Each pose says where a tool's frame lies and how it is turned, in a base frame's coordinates. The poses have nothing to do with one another.
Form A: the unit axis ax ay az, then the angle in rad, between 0 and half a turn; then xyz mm.
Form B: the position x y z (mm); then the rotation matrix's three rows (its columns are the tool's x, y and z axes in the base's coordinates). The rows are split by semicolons. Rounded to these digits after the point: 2 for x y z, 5 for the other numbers.
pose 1, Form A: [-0.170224 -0.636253 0.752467 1.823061 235.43 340.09 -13.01]
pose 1, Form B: 235.43 340.09 -13.01; -0.21339 -0.59331 -0.77617; 0.86399 0.25626 -0.43342; 0.45606 -0.76309 0.45793
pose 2, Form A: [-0.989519 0.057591 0.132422 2.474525 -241.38 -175.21 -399.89]
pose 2, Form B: -241.38 -175.21 -399.89; 0.96277 -0.18369 -0.19835; -0.01983 -0.77972 0.62582; -0.26961 -0.59858 -0.75433
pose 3, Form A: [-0.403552 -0.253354 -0.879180 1.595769 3.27 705.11 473.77]
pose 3, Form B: 3.27 705.11 473.77; 0.14195 0.98370 0.11038; -0.77411 0.04082 0.63173; 0.61693 -0.17512 0.76729
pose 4, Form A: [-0.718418 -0.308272 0.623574 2.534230 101.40 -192.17 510.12]
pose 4, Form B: 101.40 -192.17 510.12; 0.11879 0.04745 -0.99179; 0.75920 -0.64809 0.05992; -0.63992 -0.76009 -0.11301
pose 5, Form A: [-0.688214 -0.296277 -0.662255 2.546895 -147.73 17.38 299.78]
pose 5, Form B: -147.73 17.38 299.78; 0.03764 0.74383 0.66731; 0.00176 -0.66783 0.74431; 0.99929 -0.02684 -0.02645
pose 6, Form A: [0.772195 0.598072 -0.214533 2.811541 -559.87 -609.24 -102.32]
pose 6, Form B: -559.87 -609.24 -102.32; 0.21436 0.96826 -0.12855; 0.82920 -0.24995 -0.49995; -0.51621 0.00057 -0.85646
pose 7, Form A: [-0.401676 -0.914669 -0.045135 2.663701 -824.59 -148.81 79.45]
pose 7, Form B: -824.59 -148.81 79.45; -0.58336 0.71440 -0.38644; 0.67288 0.69154 0.26268; 0.45489 -0.10679 -0.88412
